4 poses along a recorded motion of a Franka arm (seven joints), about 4.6 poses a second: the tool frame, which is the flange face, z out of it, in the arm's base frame.
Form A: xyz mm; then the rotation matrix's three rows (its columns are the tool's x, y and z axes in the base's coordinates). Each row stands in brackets.
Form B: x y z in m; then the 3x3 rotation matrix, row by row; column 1 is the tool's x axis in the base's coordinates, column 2 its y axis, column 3 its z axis. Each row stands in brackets. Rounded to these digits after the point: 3 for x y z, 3 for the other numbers.
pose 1, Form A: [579, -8, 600], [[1.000, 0.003, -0.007], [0.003, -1.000, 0.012], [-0.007, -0.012, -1.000]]
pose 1, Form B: [0.579, -0.008, 0.600], [[1.000, 0.003, -0.007], [0.003, -1.000, 0.012], [-0.007, -0.012, -1.000]]
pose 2, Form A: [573, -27, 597], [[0.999, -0.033, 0.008], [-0.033, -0.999, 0.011], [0.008, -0.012, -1.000]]
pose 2, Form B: [0.573, -0.027, 0.597], [[0.999, -0.033, 0.008], [-0.033, -0.999, 0.011], [0.008, -0.012, -1.000]]
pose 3, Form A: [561, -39, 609], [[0.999, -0.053, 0.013], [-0.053, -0.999, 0.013], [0.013, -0.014, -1.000]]
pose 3, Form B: [0.561, -0.039, 0.609], [[0.999, -0.053, 0.013], [-0.053, -0.999, 0.013], [0.013, -0.014, -1.000]]
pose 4, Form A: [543, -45, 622], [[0.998, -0.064, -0.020], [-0.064, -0.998, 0.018], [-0.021, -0.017, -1.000]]
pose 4, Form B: [0.543, -0.045, 0.622], [[0.998, -0.064, -0.020], [-0.064, -0.998, 0.018], [-0.021, -0.017, -1.000]]
